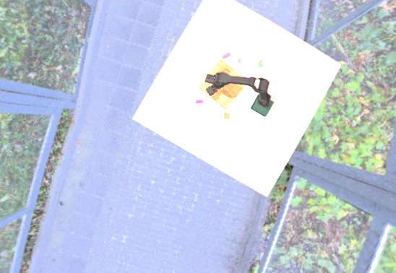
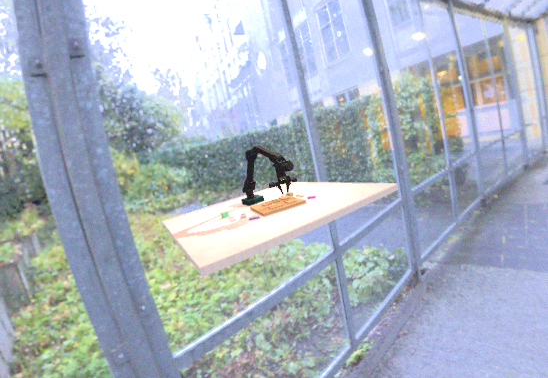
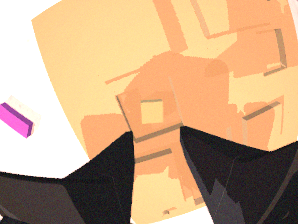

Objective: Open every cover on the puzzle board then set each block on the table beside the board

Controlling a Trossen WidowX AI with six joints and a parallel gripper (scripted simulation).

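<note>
Now: the puzzle board 2 cm behind my gripper tip, 5 cm to the right of it and 5 cm below it. The rest, counted from my gripper tip: lilac block 3 cm ahead, 29 cm to the right, 6 cm below; then green block 26 cm behind, 35 cm to the right, 5 cm below; then pink block 9 cm ahead, 15 cm to the left, 6 cm below.
</note>
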